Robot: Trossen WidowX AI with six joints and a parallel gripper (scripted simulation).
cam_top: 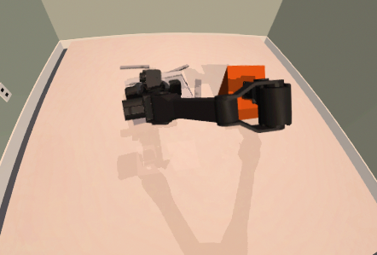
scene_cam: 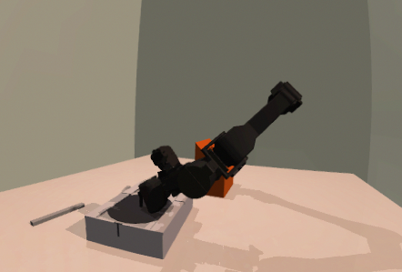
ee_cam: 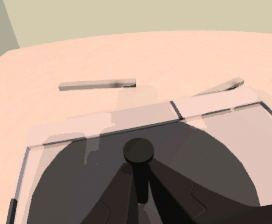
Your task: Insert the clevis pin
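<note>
The steel tray lies 3 cm behind my gripper tip and 5 cm below it. The rest, counted from my gripper tip: steel clevis pin: 1 cm below; then thin grey bar: 9 cm ahead, 22 cm to the right, 8 cm below; then dark flat disc: 3 cm below.
</note>
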